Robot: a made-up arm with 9 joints. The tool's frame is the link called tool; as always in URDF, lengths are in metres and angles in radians. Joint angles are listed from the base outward. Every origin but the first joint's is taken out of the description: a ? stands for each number. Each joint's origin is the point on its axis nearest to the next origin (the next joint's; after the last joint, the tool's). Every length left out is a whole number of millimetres.
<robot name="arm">
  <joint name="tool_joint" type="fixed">
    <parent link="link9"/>
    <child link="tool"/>
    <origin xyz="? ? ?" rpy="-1.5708 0 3.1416"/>
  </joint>
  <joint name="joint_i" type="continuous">
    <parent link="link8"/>
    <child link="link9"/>
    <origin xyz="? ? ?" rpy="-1.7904 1.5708 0"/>
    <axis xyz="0 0 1"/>
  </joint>
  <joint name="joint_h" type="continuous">
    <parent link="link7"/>
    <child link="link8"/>
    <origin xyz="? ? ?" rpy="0 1.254 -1.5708"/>
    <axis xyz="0 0 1"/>
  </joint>
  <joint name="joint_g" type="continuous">
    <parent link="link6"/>
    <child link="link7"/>
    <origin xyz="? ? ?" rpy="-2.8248 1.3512 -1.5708"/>
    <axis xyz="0 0 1"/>
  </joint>
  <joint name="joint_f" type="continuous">
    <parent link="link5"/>
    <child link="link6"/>
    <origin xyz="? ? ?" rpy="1.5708 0 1.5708"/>
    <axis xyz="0 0 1"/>
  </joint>
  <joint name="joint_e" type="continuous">
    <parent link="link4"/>
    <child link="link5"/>
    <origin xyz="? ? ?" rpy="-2.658 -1.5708 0"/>
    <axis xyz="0 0 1"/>
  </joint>
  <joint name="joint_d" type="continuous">
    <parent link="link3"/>
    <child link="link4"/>
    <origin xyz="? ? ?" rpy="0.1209 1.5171 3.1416"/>
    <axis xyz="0 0 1"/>
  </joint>
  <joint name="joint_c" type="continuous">
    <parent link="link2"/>
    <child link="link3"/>
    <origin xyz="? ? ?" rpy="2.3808 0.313 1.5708"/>
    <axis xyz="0 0 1"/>
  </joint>
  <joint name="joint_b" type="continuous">
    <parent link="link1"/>
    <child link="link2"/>
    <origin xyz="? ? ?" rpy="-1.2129 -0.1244 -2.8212"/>
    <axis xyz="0 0 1"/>
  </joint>
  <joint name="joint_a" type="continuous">
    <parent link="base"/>
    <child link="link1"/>
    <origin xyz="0.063 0.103 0.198" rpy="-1.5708 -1.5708 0"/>
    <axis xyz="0 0 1"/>
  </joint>
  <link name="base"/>
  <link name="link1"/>
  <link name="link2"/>
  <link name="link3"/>
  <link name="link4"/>
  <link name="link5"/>
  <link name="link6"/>
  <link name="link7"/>
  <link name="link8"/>
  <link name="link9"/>
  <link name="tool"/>
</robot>
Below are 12 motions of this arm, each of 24 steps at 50 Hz.
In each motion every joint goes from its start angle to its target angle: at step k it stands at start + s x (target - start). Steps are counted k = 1, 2, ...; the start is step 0. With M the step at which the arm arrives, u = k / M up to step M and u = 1 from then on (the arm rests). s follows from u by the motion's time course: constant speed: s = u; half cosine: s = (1 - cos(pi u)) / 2; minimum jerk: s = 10 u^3 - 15 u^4 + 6 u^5.
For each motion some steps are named. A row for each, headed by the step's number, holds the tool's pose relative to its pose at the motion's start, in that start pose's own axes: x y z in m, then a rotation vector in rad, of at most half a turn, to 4 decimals.
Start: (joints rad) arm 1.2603 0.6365 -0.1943 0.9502 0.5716 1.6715 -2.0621 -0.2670 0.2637
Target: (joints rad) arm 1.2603 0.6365 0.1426 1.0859 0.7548 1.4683 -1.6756 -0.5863 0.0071
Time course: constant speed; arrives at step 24
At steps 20, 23, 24:
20: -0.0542 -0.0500 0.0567 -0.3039 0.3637 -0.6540
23: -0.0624 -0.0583 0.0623 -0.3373 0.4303 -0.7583
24: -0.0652 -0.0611 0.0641 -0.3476 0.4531 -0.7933

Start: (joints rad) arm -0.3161 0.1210 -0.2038 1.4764 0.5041 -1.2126 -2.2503 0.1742 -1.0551
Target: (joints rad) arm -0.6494 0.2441 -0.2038 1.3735 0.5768 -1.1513 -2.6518 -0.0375 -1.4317
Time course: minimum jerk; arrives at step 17
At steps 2, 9, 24:
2: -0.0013 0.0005 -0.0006 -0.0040 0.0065 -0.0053
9: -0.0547 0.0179 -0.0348 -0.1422 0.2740 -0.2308
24: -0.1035 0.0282 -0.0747 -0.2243 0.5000 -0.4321

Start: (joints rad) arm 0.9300 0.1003 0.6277 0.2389 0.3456 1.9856 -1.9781 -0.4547 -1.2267
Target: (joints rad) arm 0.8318 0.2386 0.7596 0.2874 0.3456 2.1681 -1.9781 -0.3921 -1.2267
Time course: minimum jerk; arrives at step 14
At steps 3, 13, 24:
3: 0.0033 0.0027 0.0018 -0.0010 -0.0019 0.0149
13: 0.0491 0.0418 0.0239 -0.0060 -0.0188 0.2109
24: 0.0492 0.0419 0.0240 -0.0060 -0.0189 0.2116

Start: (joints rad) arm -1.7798 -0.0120 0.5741 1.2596 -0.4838 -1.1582 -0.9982 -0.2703 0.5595
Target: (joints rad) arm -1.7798 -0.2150 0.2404 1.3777 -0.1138 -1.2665 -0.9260 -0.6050 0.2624
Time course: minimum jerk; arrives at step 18
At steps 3, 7, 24:
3: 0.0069 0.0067 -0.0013 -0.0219 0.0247 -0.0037
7: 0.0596 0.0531 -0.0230 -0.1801 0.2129 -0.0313
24: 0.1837 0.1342 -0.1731 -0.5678 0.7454 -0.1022

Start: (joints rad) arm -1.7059 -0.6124 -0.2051 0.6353 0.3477 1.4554 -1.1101 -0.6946 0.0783
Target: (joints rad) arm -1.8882 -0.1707 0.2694 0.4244 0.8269 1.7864 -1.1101 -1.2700 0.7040
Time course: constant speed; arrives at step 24
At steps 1, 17, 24:
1: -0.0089 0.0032 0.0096 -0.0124 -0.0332 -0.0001
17: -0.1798 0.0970 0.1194 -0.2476 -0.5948 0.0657
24: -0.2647 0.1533 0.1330 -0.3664 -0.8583 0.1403

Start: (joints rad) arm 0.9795 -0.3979 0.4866 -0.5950 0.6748 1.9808 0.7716 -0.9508 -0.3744
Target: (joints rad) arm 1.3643 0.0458 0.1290 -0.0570 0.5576 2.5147 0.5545 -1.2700 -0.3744
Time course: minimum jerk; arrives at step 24
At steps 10, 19, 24:
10: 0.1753 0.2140 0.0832 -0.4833 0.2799 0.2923
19: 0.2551 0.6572 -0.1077 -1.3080 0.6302 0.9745
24: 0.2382 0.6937 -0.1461 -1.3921 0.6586 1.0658

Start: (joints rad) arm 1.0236 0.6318 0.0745 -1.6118 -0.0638 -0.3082 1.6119 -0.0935 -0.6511
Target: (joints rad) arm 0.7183 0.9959 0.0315 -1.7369 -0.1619 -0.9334 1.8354 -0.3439 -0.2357
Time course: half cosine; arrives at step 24
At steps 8, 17, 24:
8: -0.0442 -0.0841 -0.0555 0.1906 -0.1613 0.0443
17: -0.1009 -0.2265 -0.2530 0.6130 -0.4778 0.0846
24: -0.1065 -0.2544 -0.3377 0.7588 -0.5743 0.0840

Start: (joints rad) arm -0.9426 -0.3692 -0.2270 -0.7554 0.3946 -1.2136 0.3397 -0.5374 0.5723
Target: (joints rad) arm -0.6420 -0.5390 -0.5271 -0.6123 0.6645 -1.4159 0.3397 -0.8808 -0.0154
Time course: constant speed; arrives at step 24
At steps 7, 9, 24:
7: 0.0553 0.1002 0.0139 -0.1836 0.1355 0.1227
9: 0.0668 0.1299 0.0145 -0.2389 0.1712 0.1524
24: 0.0947 0.3400 -0.0217 -0.6804 0.3832 0.2900

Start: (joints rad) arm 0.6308 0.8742 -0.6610 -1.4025 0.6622 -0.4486 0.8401 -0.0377 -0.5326
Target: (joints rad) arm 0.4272 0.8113 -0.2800 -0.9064 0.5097 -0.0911 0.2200 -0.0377 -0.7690
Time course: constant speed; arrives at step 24
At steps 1, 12, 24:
1: 0.0258 0.0160 0.0025 -0.0379 0.0544 0.0082
12: 0.2917 0.1906 -0.1040 -0.4218 0.6745 0.1635
24: 0.3953 0.3537 -0.4223 -0.7972 1.3452 0.4756

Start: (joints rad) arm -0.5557 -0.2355 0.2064 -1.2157 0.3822 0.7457 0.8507 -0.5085 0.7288
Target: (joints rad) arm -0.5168 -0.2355 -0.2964 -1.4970 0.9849 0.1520 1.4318 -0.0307 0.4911
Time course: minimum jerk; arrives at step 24
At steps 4, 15, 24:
4: -0.0179 -0.0127 0.0003 0.0094 0.0100 -0.0787
15: -0.4610 0.0862 -0.0080 0.2972 -0.0424 -1.5756
24: -0.5432 0.2961 -0.0367 0.4601 -0.2347 -2.1295

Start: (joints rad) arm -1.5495 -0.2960 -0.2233 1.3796 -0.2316 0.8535 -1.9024 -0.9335 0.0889
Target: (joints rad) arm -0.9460 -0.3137 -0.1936 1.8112 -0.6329 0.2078 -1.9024 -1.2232 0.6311
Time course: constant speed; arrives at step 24
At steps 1, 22, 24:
1: -0.0112 0.0017 -0.0041 -0.0043 -0.0378 0.0150
22: -0.3769 0.0775 -0.1928 -0.2030 -0.9833 0.1463
24: -0.4173 0.0918 -0.2285 -0.2362 -1.0775 0.1349

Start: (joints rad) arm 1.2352 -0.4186 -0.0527 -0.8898 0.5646 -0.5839 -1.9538 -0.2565 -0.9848
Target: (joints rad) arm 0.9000 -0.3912 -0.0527 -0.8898 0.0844 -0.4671 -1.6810 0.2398 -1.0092
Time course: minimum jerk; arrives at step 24
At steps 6, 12, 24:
6: -0.0141 0.0049 -0.0081 0.0296 -0.0218 0.0026
12: -0.0561 0.0367 -0.0376 0.1205 -0.1108 0.0286
24: -0.0789 0.0984 -0.0693 0.1847 -0.2201 0.0963

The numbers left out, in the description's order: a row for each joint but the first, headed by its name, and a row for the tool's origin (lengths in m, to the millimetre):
tool: -0.117 -0.298 0
joint_i: -0.066 0.209 0
joint_h: 0.044 -0.042 0
joint_g: -0.016 -0.135 0
joint_f: 0.23 -0.129 0
joint_e: -0.084 -0.235 0
joint_d: 0.124 -0.063 0
joint_c: -0.112 -0.05 0
joint_b: 0.128 -0.186 0

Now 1 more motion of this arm.
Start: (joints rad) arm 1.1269 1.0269 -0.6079 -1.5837 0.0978 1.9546 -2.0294 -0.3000 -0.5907
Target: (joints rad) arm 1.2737 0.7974 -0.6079 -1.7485 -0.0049 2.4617 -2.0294 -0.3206 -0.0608
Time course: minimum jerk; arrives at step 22
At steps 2, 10, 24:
2: 0.0003 -0.0002 -0.0006 0.0010 -0.0026 0.0019
10: 0.0132 -0.0236 -0.0486 0.0872 -0.1664 0.1082
24: 0.0166 -0.0808 -0.1617 0.2795 -0.4033 0.2011

